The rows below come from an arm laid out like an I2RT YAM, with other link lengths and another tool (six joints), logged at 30 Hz.
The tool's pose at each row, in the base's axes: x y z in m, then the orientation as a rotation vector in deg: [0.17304, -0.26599, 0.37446, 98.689, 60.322, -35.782]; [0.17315, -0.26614, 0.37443, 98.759, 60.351, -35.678]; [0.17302, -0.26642, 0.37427, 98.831, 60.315, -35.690]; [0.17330, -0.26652, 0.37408, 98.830, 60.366, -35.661]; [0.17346, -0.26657, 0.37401, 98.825, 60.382, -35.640]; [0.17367, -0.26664, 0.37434, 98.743, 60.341, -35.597]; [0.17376, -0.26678, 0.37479, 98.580, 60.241, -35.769]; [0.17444, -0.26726, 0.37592, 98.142, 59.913, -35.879]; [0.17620, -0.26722, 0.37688, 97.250, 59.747, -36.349]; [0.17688, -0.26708, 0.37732, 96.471, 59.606, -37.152]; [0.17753, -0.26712, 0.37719, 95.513, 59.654, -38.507]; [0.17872, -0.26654, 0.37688, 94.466, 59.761, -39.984]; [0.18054, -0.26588, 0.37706, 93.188, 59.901, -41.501]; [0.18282, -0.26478, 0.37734, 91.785, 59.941, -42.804]
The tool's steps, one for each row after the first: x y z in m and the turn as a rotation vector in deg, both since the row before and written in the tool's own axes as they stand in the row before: [0.00002, 0.00010, 0.00016, 0.005, 0.100, 0.043]; [-0.00004, -0.00015, 0.00031, 0.063, 0.007, 0.034]; [0.00025, 0.00017, 0.00018, -0.014, 0.042, -0.021]; [0.00012, 0.00011, 0.00008, -0.014, 0.017, -0.002]; [-0.00018, 0.00035, -0.00005, -0.088, -0.038, 0.030]; [-0.00036, 0.00031, -0.00004, -0.047, -0.215, -0.046]; [-0.00073, 0.00119, 0.00005, -0.305, -0.435, 0.076]; [0.00012, 0.00198, -0.00028, -0.483, -0.730, -0.298]; [0.00003, 0.00078, -0.00024, -0.222, -0.828, -0.450]; [0.00041, 0.00051, 0.00012, -0.077, -1.070, -0.881]; [0.00100, 0.00084, -0.00038, -0.073, -1.131, -1.004]; [0.00088, 0.00163, -0.00060, -0.221, -1.234, -1.102]; [0.00107, 0.00206, -0.00105, -0.415, -1.247, -0.964]
